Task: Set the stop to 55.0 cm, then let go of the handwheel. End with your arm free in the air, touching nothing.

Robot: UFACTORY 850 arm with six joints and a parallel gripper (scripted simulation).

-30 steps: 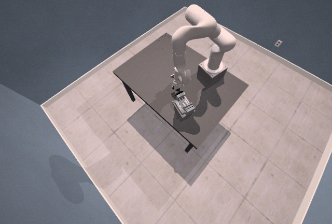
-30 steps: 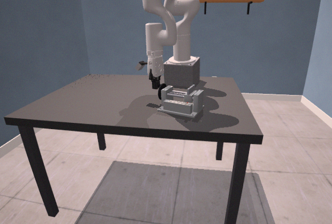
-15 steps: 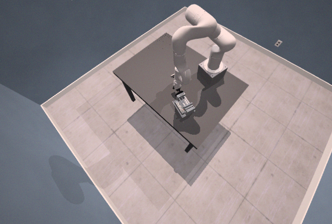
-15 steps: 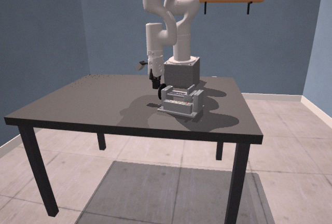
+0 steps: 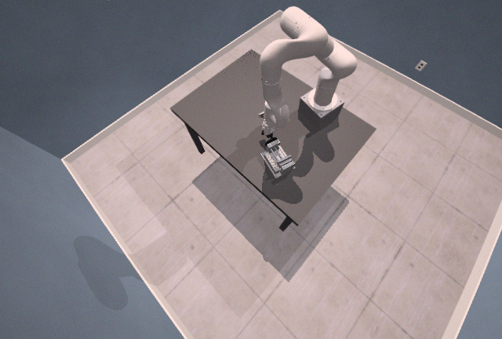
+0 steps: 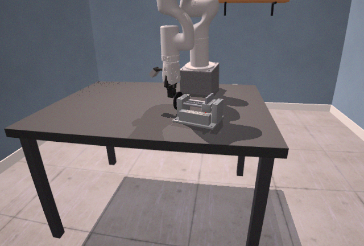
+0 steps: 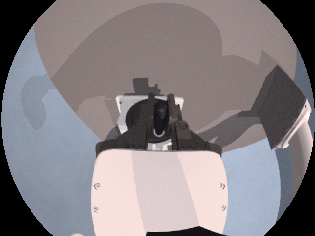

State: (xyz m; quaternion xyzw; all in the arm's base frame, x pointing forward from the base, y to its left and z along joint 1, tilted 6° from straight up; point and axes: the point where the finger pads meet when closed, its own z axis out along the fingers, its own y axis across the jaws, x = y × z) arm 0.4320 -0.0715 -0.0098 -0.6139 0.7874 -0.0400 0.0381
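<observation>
Right now my hand is 1 cm to the right of the dark handle. Round my hand: black handwheel: 2 cm to the left, 1 cm below, 1 cm ahead; grey stop fixture: 19 cm to the left, 7 cm ahead, 2 cm below.
</observation>
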